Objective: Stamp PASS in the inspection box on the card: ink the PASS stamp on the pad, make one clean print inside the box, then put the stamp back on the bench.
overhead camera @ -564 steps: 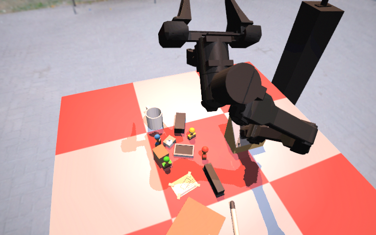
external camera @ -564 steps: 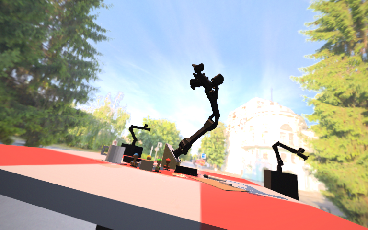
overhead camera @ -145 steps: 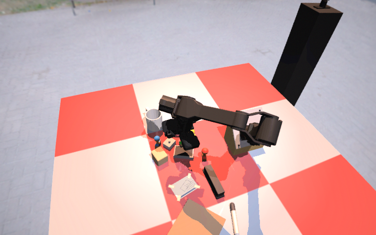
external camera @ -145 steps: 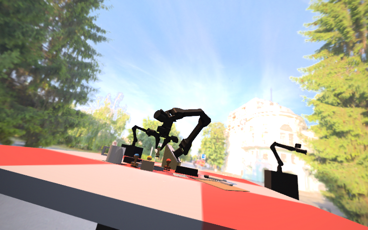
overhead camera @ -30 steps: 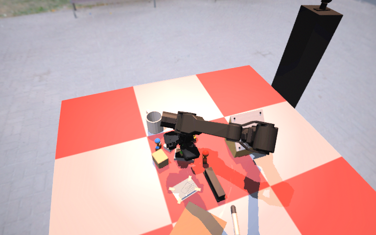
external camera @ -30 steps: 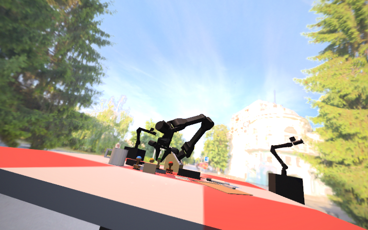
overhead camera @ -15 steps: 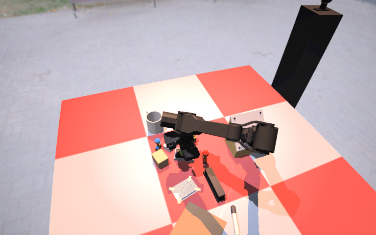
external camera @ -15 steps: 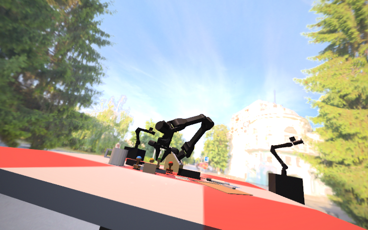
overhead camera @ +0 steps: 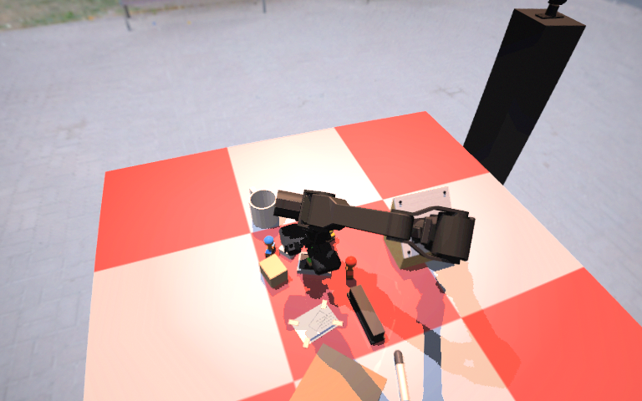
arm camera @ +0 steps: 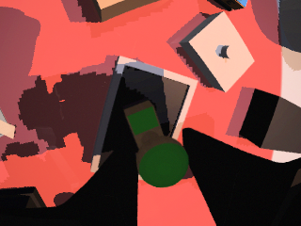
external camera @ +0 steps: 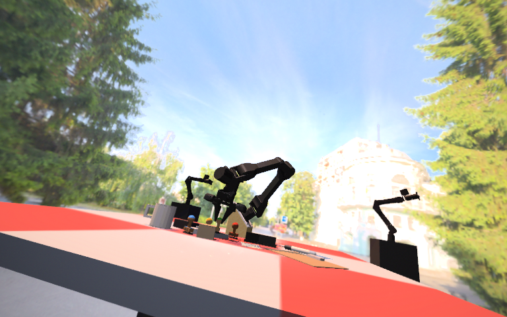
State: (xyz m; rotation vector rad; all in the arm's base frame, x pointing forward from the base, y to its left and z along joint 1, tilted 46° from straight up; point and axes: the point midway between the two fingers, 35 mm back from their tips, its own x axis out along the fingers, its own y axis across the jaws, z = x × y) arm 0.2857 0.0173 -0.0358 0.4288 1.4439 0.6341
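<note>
The ink pad is 5 cm below my gripper tip and 1 cm behind it. Round my gripper tip: red-knobbed stamp (9 cm behind, 4 cm to the left, 3 cm below); green-knobbed PASS stamp (2 cm below, 1 cm behind); tan block (10 cm ahead, 3 cm below, 1 cm to the left).
</note>
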